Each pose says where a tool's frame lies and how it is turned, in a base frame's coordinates. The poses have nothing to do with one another.
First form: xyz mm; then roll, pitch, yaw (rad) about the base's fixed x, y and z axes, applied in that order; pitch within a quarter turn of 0, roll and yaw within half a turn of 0.
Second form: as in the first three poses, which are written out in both.
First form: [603, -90, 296, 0.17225, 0.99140, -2.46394]
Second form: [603, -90, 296, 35.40, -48.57, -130.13]
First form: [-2, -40, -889, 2.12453, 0.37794, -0.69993]
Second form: [-2, -40, -889, 132.92, -44.13, 7.90]
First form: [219, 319, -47, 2.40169, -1.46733, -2.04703]
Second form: [219, 319, -47, 102.51, -69.38, 97.73]
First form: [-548, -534, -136, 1.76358, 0.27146, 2.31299]
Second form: [-548, -534, -136, -106.44, 49.29, 176.78]
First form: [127, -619, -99, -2.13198, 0.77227, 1.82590]
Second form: [127, -619, -99, 123.64, -46.51, -105.23]
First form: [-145, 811, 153, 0.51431, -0.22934, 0.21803]
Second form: [-145, 811, 153, 31.67, -4.98, 17.38]
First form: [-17, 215, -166, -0.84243, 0.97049, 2.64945]
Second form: [-17, 215, -166, 46.64, -56.79, -155.38]
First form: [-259, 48, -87, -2.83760, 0.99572, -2.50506]
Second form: [-259, 48, -87, -155.62, 55.27, 140.14]
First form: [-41, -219, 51, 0.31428, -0.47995, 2.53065]
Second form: [-41, -219, 51, -0.09, 32.48, 149.46]
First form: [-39, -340, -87, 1.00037, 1.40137, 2.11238]
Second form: [-39, -340, -87, -84.16, 26.54, 95.58]
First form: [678, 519, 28, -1.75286, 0.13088, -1.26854]
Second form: [678, 519, 28, -119.65, 68.73, 35.57]
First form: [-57, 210, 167, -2.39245, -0.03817, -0.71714]
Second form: [-57, 210, 167, -145.93, 27.95, 31.51]
